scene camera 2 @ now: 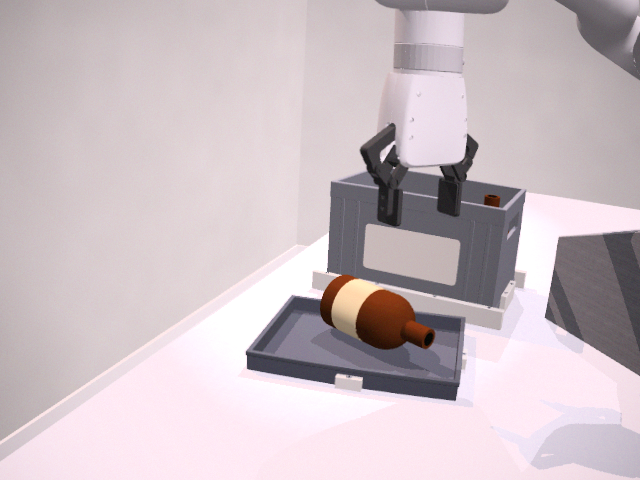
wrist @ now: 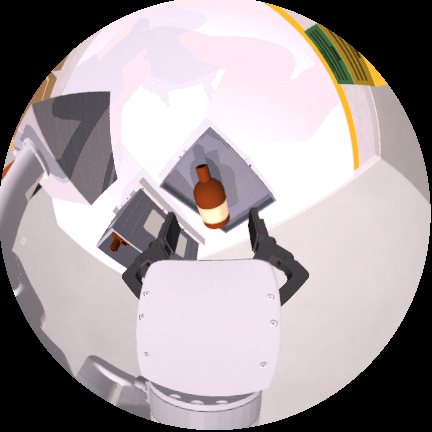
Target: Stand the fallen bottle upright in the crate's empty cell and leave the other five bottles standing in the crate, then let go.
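Places are measured from the arm's base along level axes (x ahead, y left, z up), in metres.
Where they show: gripper, fingertip midpoint: point(scene camera 2: 419, 218) point(wrist: 211, 218).
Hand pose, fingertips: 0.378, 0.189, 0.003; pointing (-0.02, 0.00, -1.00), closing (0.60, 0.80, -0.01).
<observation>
Each offset is from my fingertips to the top centre of the thing, as dx, dy, dz. "pt": to the spot under its first point.
The fallen brown bottle @[+0.044, -0.056, -0.115] point(scene camera 2: 385, 316) point(wrist: 210, 195) with a cream label lies on its side in the dark shallow tray @[+0.060, -0.038, -0.168] point(scene camera 2: 310, 372) point(wrist: 247, 167), its neck toward the tray's right side in the scene view. The grey crate @[+0.024, -0.300, -0.018] point(scene camera 2: 413, 206) point(wrist: 131, 220) stands behind the tray. One brown bottle neck @[pt -0.069, -0.318, -0.034] point(scene camera 2: 491, 199) shows above its rim at the right, and bottle necks @[-0.070, -0.331, -0.041] point(wrist: 115, 243) show at the crate in the wrist view. The other bottles and the empty cell are hidden. My gripper point(scene camera 2: 419, 206) point(wrist: 211, 218) is open and empty, raised above the bottle and apart from it.
Pale rails @[+0.041, -0.202, -0.164] point(scene camera 2: 434, 302) run around the crate's base, and a small pale block @[pt +0.052, +0.064, -0.183] point(scene camera 2: 348, 382) sits at the tray's front. A dark grey striped block point(scene camera 2: 584, 284) point(wrist: 87, 145) stands right of the crate in the scene view. A wall point(scene camera 2: 155, 129) rises at the left.
</observation>
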